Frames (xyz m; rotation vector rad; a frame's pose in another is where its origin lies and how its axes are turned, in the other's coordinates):
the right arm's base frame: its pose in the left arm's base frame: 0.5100 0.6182 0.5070 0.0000 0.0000 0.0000
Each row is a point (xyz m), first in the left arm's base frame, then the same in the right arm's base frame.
Working: the left arm's base frame: its pose in the right arm's base frame: -0.5100 -0.6182 -0.5070 0.0000 0.0000 0.0000

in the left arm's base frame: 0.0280 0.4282 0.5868
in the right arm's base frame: -0.4820 -0.1900 0.0798
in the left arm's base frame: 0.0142 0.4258 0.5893
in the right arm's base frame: -0.4958 -0.1924 0.0823
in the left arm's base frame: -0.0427 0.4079 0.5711
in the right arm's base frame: -0.5527 -0.2103 0.0641
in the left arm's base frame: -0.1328 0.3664 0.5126
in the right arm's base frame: -0.6428 -0.2518 0.0056
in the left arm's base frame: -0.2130 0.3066 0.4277
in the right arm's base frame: -0.7230 -0.3116 -0.0793
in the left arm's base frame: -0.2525 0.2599 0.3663
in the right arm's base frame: -0.7625 -0.3583 -0.1407
